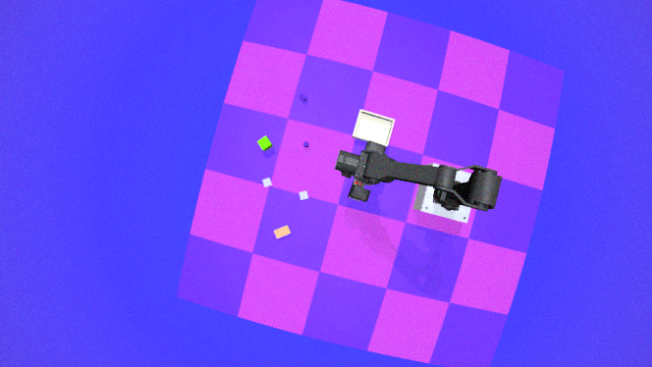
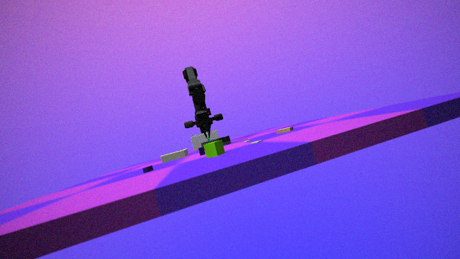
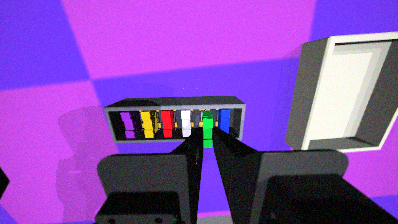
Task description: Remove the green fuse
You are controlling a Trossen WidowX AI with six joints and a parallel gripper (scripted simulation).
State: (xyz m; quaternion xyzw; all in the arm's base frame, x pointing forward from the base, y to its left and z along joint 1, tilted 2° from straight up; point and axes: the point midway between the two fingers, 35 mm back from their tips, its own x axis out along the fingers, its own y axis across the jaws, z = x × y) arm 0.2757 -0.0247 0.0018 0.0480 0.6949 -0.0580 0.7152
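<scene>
Right now the white tray is 170 mm to the right of my gripper tip, 50 mm below it and 10 mm behind it. The rest, counted from my gripper tip: green fuse (10 mm below).
</scene>
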